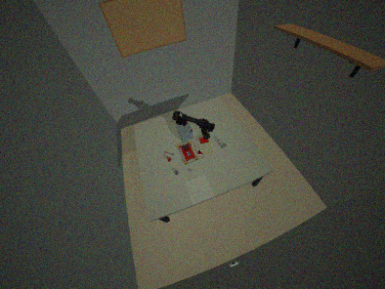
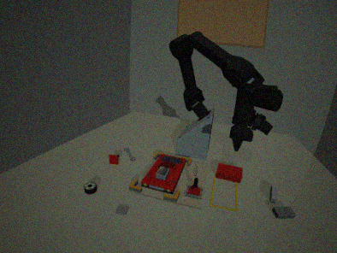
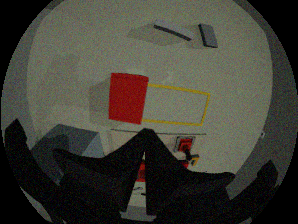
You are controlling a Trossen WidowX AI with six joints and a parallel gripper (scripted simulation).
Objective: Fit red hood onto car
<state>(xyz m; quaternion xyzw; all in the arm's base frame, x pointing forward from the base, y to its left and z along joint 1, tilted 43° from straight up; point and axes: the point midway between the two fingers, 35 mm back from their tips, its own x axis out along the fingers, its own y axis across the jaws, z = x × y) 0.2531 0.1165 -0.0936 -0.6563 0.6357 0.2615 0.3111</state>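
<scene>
The red hood lies 5 cm behind my gripper tip and 11 cm below it. From my gripper tip the other things lie so: dark wheel 23 cm ahead, 41 cm to the right, 12 cm below; grey engine block 8 cm ahead, 22 cm to the right, 10 cm below.
</scene>
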